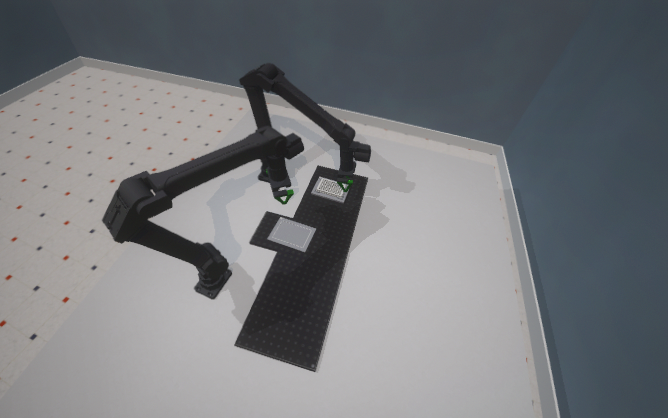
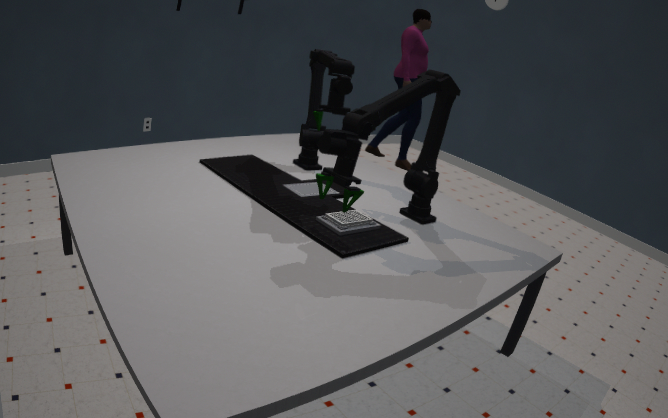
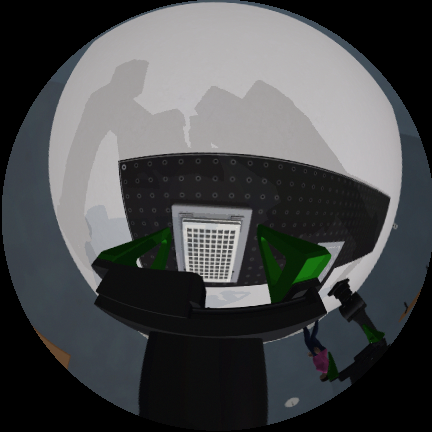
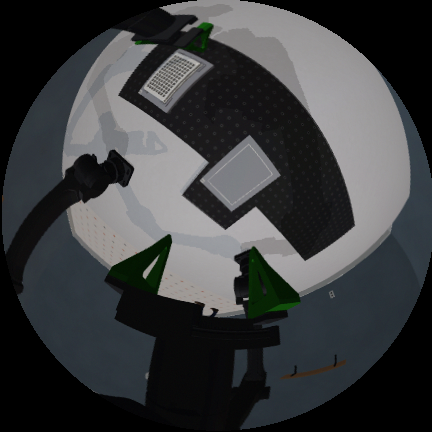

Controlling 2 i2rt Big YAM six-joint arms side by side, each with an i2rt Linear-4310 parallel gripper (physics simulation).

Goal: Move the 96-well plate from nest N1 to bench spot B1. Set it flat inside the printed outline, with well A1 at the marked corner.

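Places are measured from the left arm's base along level axes (x ahead, y left, z up), in centimetres.
Where they show: left gripper, fingertip midpoint: [image 1: 347, 184] [image 2: 332, 205] [image 3: 212, 230] [image 4: 185, 45]; right gripper, fingertip midpoint: [image 1: 281, 194] [image 3: 346, 338] [image 4: 210, 244]; left arm's base at its link origin: [image 2: 417, 217] [image 4: 119, 167]; right arm's base at its link origin: [image 1: 214, 281] [image 2: 307, 166] [image 3: 337, 285].
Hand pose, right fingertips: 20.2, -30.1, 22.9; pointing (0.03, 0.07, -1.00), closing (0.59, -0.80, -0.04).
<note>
Each offset is from my right fingertips to the top centre of the thing, as dx, dy, dz. "pt": to the spot under its first point. Level surfaces: height alone.
The white 96-well plate {+12.3, +28.9, -19.0} [image 1: 330, 187] [image 2: 349, 217] [image 3: 211, 255] [image 4: 172, 75] lies in the grey nest N1 {pt +17.6, +23.3, -20.4} [image 3: 245, 225] [image 4: 206, 65] at one end of the black board. My left gripper [image 1: 345, 189] [image 2: 334, 204] [image 3: 212, 230] is open above the plate, its fingers apart and holding nothing. My right gripper [image 1: 284, 202] [image 4: 210, 244] is open and empty, high beside bench spot B1. B1 {+4.2, -1.4, -21.4} [image 1: 292, 234] [image 2: 307, 189] [image 4: 241, 173] is a light grey pad with a thin printed outline, with no plate on it. The plate's well A1 label is too small to read.
The black perforated board {dz -21.6} [image 1: 295, 295] [image 2: 240, 172] [image 3: 215, 170] [image 4: 310, 200] runs across the white table {dz -22.9} [image 1: 425, 280] [image 2: 200, 300]. B1 lies on a side piece of the board. Both arm bases stand on the same side of the board. A person [image 2: 414, 55] is behind the table.
</note>
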